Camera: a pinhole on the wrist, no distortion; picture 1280 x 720 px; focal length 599.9 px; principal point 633.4 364.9 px. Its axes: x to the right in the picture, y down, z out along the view. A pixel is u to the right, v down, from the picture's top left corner.
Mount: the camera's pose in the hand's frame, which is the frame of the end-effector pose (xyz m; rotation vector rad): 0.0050 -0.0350 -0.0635 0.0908 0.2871 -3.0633
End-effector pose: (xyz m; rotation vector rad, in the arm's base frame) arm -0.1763 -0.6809 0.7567 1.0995 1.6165 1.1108
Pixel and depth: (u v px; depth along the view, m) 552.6 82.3 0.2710
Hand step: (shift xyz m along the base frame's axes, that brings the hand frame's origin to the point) 0.2208 0.0713 -0.0157
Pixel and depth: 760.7 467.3 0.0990
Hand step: 0.0192 -0.0286 -0.0718
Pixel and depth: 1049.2 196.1 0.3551
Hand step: 0.3337 -0.2015 -0.0387
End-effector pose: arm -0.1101 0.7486 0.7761 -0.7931 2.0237 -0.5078
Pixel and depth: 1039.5 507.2 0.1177
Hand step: 0.0978 -0.0106 0.0785
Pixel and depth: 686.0 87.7 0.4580
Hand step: 0.3585 0.0895 -0.2326
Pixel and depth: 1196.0 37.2 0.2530
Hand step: 0.2556 0.1957 0.0212
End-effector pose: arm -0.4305 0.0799 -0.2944 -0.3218 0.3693 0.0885
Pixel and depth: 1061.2 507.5 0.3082
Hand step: -0.1121 -0.1050 0.3211
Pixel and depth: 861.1 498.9 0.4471
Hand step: -0.0179 -0.1067 0.4380
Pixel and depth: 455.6 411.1 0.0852
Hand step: 0.0392 -0.0455 0.0248
